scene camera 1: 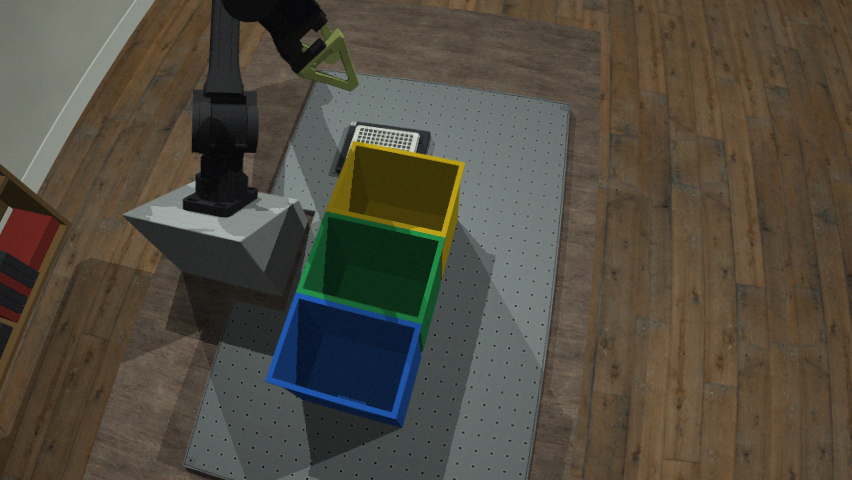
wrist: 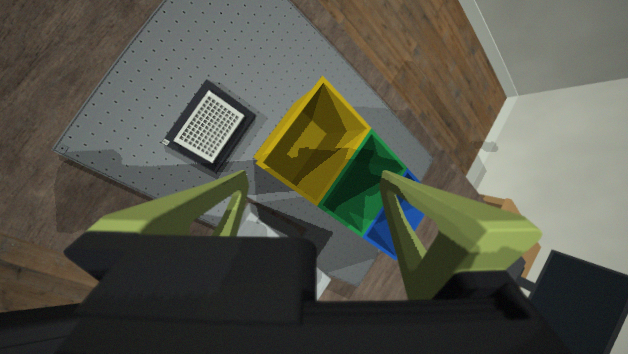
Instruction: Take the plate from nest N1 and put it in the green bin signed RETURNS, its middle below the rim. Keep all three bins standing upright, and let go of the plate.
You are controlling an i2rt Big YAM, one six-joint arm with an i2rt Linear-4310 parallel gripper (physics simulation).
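Pixels of known places: gripper, fingertip midpoint: (scene camera 1: 345, 73) (wrist: 314, 177); arm's base, origin of the base link: (scene camera 1: 221, 202).
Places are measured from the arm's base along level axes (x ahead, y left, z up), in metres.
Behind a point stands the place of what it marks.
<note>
The white gridded plate (scene camera 1: 387, 137) @[x 0.218, y 0.249, z -0.107 m] (wrist: 210, 126) @[x 0.217, y 0.224, z -0.101 m] lies flat in a dark nest (scene camera 1: 424, 143) @[x 0.291, y 0.253, z -0.115 m] (wrist: 246, 120) @[x 0.274, y 0.174, z -0.115 m] on the grey board; in the scene view its near part is hidden behind the yellow bin. The green bin (scene camera 1: 381, 256) @[x 0.278, y -0.021, z -0.052 m] (wrist: 357, 182) @[x 0.304, y -0.137, z -0.061 m] stands upright between the yellow bin (scene camera 1: 405, 190) @[x 0.288, y 0.109, z -0.056 m] (wrist: 320, 145) @[x 0.333, y -0.009, z -0.108 m] and the blue bin (scene camera 1: 351, 357) @[x 0.256, y -0.178, z -0.124 m] (wrist: 385, 235) @[x 0.225, y -0.264, z -0.005 m], which also stand upright. No lettering shows on the bins or nest. My gripper (scene camera 1: 345, 74) @[x 0.227, y 0.102, z 0.231 m] (wrist: 314, 177) @[x 0.227, y 0.102, z 0.231 m] is open and empty, raised above the board's far-left corner, apart from the plate, with its fingers spread wide.
The three bins stand close together in a row, the yellow one nearest the nest. The grey perforated board (scene camera 1: 512, 178) @[x 0.469, y 0.214, z -0.126 m] (wrist: 225, 45) @[x 0.383, y 0.296, z -0.127 m] lies under them. The arm's pale pedestal (scene camera 1: 214, 238) @[x 0.058, y -0.095, z 0.079 m] is left of the bins. A shelf with red and dark items stands at the far left.
</note>
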